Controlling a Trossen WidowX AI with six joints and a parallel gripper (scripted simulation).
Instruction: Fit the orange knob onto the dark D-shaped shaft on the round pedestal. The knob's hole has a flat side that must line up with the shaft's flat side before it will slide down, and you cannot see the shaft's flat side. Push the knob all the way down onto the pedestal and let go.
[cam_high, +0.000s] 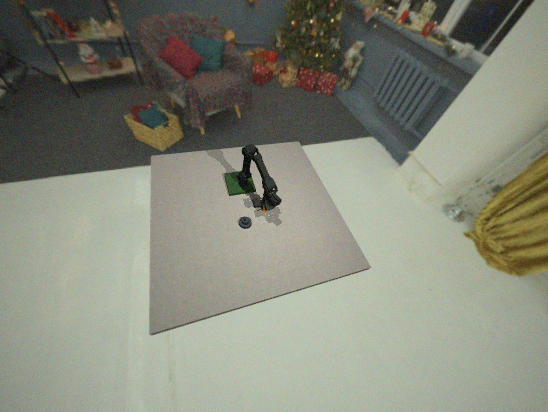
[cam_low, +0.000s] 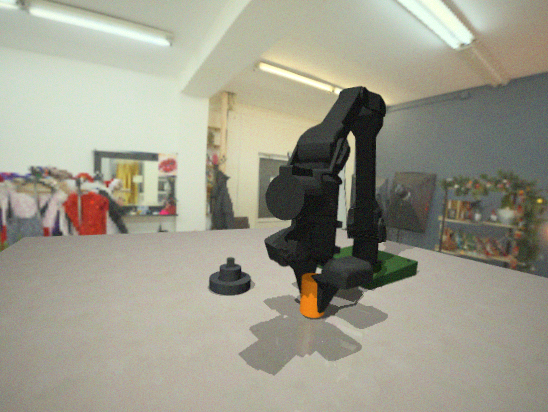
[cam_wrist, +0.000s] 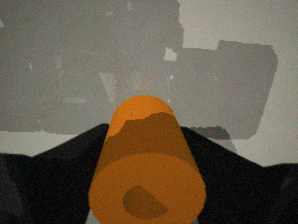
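My gripper tip is 80 mm short of the dark round pedestal, 160 mm to the left of it and 20 mm below it. Also, from my gripper tip: orange knob 20 mm above.
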